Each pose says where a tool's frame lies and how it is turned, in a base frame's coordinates. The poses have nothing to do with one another.
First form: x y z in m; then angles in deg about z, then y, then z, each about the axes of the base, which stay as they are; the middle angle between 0 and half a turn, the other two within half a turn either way.
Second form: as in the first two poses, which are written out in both.
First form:
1: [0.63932, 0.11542, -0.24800, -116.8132, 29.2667, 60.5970]
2: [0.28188, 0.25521, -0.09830, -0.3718, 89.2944, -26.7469]
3: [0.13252, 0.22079, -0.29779, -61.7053, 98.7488, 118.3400]
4: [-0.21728, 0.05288, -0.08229, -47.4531, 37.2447, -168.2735]
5: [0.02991, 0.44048, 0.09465, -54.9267, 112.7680, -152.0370]
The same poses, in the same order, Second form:
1:
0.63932, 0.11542, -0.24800
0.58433, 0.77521, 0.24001
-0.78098, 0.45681, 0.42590
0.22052, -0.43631, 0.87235

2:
0.28188, 0.25521, -0.09830
0.00808, 0.45011, 0.89294
-0.01134, 0.89295, -0.45002
-0.99990, -0.00649, 0.01231

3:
0.13252, 0.22079, -0.29779
0.80921, -0.35362, -0.46918
0.35453, -0.34289, 0.86991
-0.46849, -0.87028, -0.15210

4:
-0.21728, 0.05288, -0.08229
-0.67679, -0.43681, -0.59259
0.61195, -0.78128, -0.12301
-0.40925, -0.44588, 0.79606

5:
0.02991, 0.44048, 0.09465
-0.18734, 0.54919, -0.81443
0.82714, -0.35902, -0.43236
-0.52985, -0.75465, -0.38700

